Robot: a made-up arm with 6 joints.
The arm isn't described. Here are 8 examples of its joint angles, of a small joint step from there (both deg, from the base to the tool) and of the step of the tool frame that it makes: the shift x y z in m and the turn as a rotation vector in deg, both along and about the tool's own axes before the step.
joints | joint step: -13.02 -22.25 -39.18 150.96 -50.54 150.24 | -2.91 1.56 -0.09 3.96 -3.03 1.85
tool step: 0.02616 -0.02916 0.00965 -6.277 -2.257 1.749
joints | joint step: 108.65 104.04 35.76 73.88 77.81 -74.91 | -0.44 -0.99 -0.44 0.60 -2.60 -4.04
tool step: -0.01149 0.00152 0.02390 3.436 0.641 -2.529
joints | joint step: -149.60 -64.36 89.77 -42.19 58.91 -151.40 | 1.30 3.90 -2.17 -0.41 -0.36 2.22
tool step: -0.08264 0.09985 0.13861 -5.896 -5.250 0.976
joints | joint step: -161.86 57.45 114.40 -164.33 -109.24 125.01 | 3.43 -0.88 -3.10 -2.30 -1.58 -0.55
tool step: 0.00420 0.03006 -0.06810 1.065 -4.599 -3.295
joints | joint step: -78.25 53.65 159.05 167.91 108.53 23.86 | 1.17 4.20 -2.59 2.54 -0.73 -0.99
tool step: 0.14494 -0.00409 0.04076 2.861 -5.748 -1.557
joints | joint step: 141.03 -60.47 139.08 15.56 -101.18 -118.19 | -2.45 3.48 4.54 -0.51 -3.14 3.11
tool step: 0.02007 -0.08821 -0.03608 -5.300 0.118 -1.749
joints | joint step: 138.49 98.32 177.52 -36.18 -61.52 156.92 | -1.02 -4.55 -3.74 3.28 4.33 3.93
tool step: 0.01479 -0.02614 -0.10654 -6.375 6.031 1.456
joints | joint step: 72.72 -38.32 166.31 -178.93 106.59 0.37 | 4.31 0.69 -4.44 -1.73 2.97 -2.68
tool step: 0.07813 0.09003 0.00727 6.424 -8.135 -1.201
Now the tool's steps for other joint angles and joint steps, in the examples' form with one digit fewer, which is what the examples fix.
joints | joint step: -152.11 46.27 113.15 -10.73 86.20 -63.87 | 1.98 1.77 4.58 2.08 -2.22 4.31
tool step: 0.0013 0.0419 -0.0273 -3.14 0.10 0.54
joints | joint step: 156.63 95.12 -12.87 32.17 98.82 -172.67 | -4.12 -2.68 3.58 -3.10 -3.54 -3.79
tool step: 0.0250 0.1513 -0.0609 0.66 1.74 6.94
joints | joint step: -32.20 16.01 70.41 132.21 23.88 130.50 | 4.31 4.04 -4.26 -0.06 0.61 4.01
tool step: 0.1116 -0.2105 -0.0438 0.84 3.69 -7.77
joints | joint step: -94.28 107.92 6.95 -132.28 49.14 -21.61 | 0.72 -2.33 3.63 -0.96 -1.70 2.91
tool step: -0.1037 0.0568 -0.0389 0.57 6.28 0.65
